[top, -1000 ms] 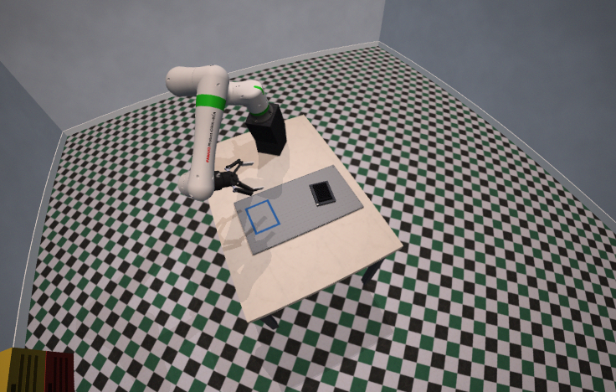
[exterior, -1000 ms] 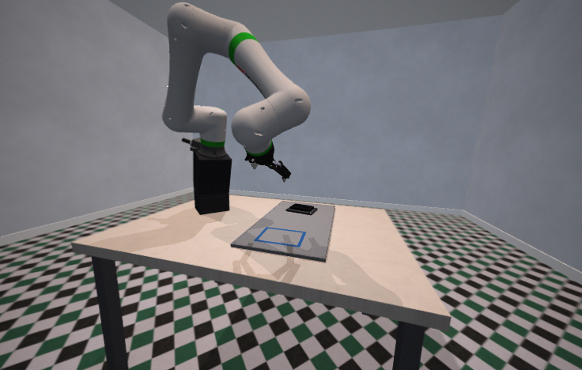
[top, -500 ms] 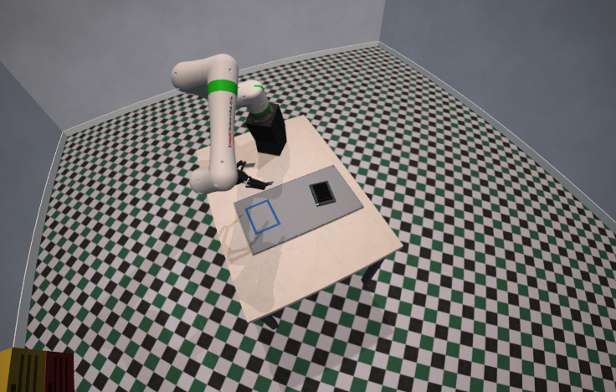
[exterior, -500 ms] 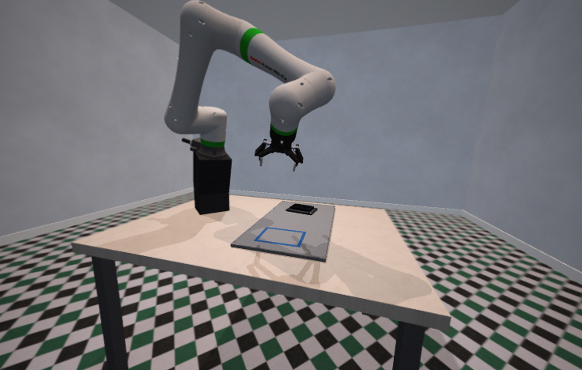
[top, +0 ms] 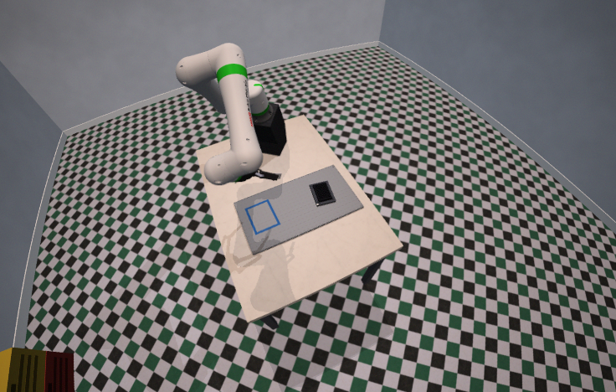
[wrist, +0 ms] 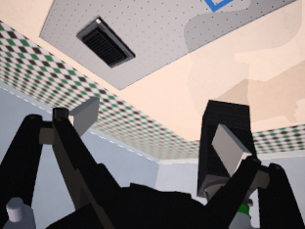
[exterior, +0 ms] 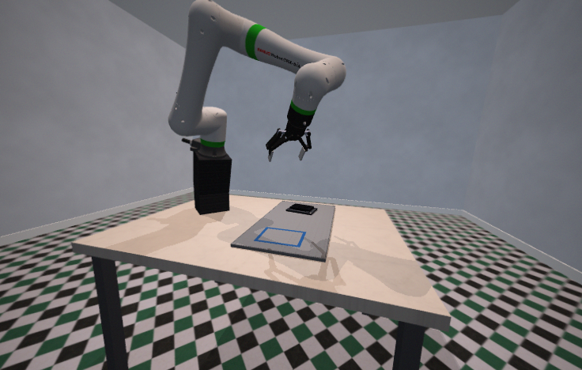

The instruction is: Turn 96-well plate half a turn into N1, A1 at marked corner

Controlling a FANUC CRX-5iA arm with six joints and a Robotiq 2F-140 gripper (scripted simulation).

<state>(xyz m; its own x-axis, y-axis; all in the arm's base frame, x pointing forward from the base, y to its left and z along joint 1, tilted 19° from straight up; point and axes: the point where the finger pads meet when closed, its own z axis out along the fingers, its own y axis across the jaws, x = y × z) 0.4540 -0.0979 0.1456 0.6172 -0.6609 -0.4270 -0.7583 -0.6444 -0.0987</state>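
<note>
My hand is 2 cm short of the black 96-well plate, 30 cm to the right of it and 32 cm above it. Round my hand: dark plate nest N1: 2 cm ahead, 30 cm to the left, 33 cm below; then white A1 mark: 9 cm ahead, 24 cm to the left, 32 cm below.
</note>
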